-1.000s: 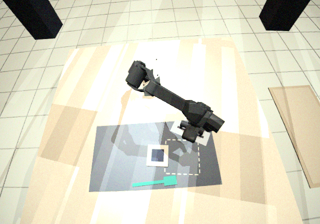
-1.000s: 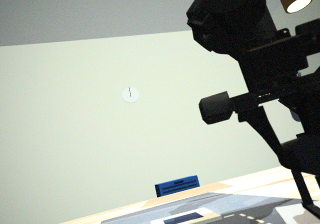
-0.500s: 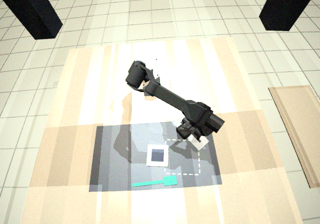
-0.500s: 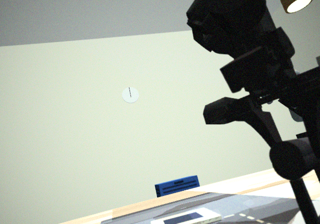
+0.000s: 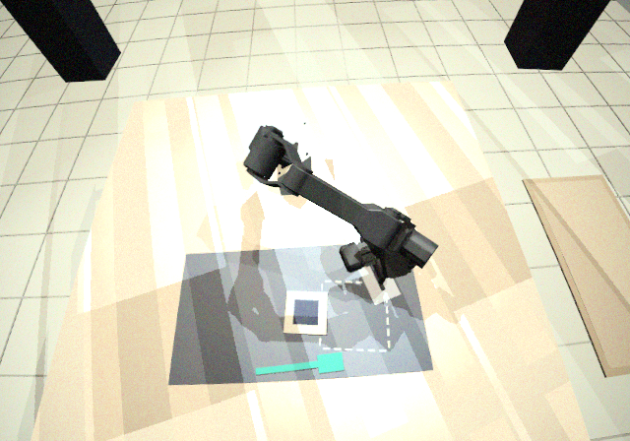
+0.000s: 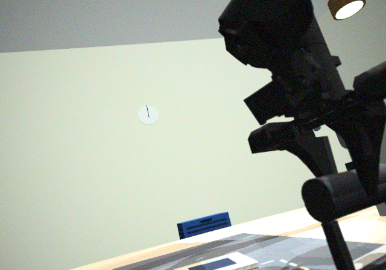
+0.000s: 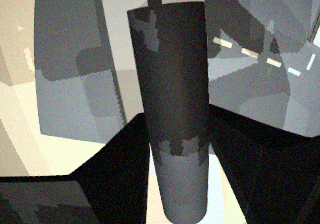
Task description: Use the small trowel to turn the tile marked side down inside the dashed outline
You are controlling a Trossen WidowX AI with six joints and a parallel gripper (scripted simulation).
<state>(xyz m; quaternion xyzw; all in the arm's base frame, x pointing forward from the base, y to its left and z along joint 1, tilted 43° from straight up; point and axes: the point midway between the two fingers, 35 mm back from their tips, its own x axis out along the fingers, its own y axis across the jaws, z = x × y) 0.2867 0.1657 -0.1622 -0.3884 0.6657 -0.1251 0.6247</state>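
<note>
My gripper tip is 30 mm past the trowel, 30 mm above it and 10 mm to the left of it. The rest, counted from my gripper tip: grey mat (200 mm to the right, 110 mm ahead, 80 mm below); then arrow (250 mm ahead, 170 mm to the right, 60 mm below); then tile (180 mm to the right, 120 mm ahead, 60 mm below).
</note>
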